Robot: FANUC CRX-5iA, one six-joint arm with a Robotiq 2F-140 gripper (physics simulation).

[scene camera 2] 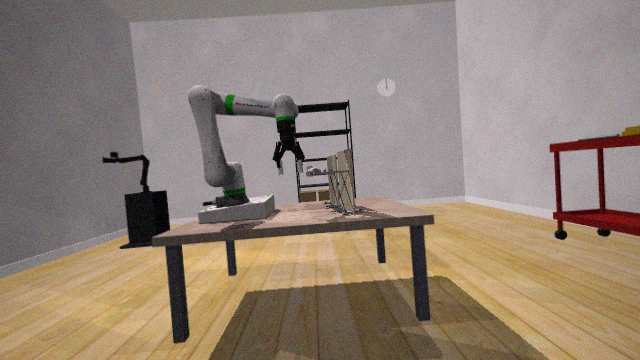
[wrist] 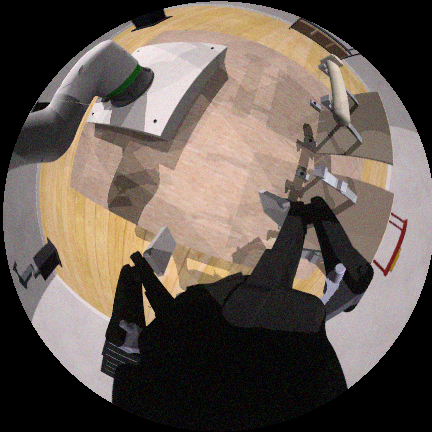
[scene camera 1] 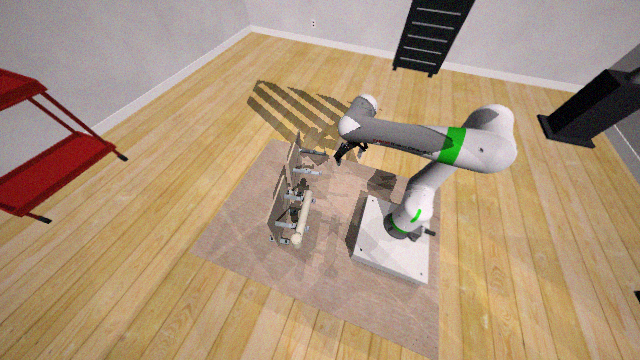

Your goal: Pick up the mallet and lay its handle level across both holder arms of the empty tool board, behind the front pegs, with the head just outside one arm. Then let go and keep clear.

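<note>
The mallet (scene camera 1: 303,215) (scene camera 2: 315,171) (wrist: 339,95) is pale and rests across the holder arms of one tool board (scene camera 1: 276,205) (wrist: 377,137). Its head is at the end away from the other board. The other tool board (scene camera 1: 292,161) (scene camera 2: 346,187) (wrist: 372,215) is upright and bears no mallet. One of its grey holder arms (scene camera 1: 307,171) (wrist: 337,184) shows clearly; another is partly hidden by my finger in the wrist view. My gripper (scene camera 1: 350,157) (scene camera 2: 290,168) (wrist: 214,218) is open and empty, pointing down, raised over the table on the robot's side of the empty board, apart from the mallet.
Both boards stand on the table (scene camera 1: 225,240) (scene camera 2: 300,230) (wrist: 215,165), facing the white robot base plate (scene camera 1: 370,250) (scene camera 2: 260,206) (wrist: 175,65). A red cart (scene camera 1: 55,170) (scene camera 2: 600,220) stands beyond the boards. A black pedestal (scene camera 2: 147,215) and a shelf rack (scene camera 2: 322,133) stand off the table.
</note>
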